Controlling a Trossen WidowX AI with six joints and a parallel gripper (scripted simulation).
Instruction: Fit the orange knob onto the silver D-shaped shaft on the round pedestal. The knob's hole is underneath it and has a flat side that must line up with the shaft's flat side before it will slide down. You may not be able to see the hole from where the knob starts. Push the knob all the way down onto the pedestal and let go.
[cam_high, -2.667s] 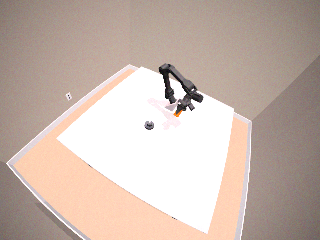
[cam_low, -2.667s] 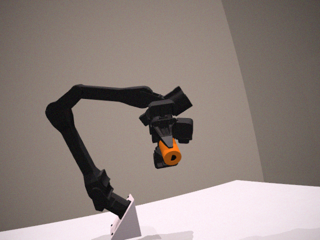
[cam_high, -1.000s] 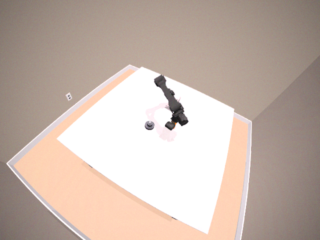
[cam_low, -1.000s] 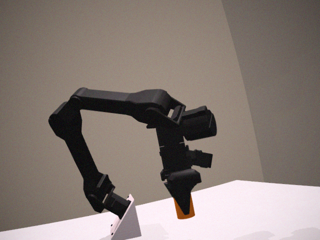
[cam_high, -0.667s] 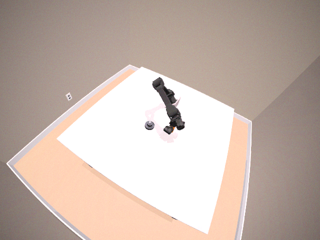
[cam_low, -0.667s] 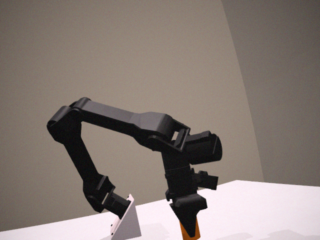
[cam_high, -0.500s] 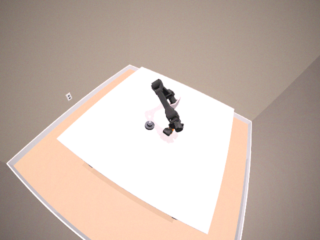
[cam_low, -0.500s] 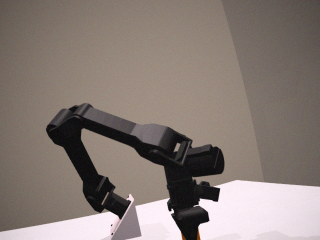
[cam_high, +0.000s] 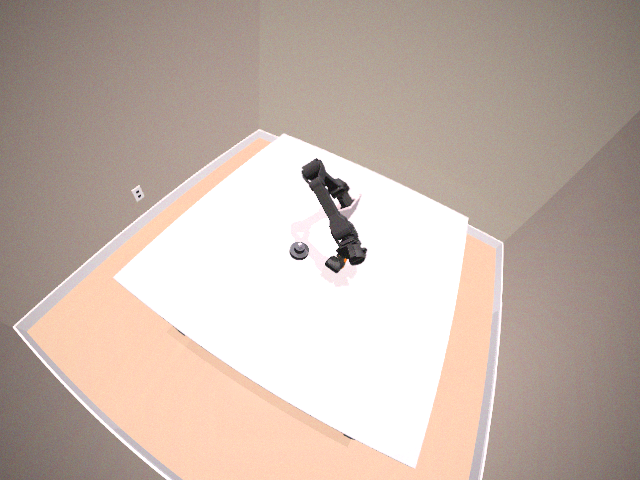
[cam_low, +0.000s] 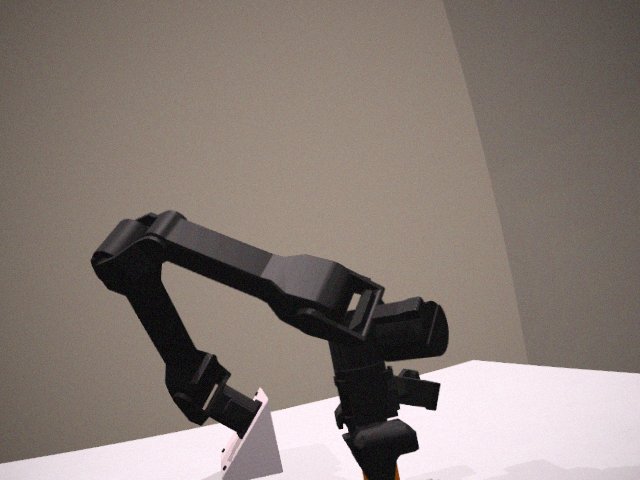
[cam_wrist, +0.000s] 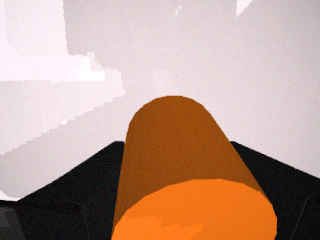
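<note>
Now: gripper tip 30 mm below the orange knob. Also, from my gripper tip: pedestal with silver shaft: 180 mm to the right, 40 mm ahead, 20 mm above.
</note>
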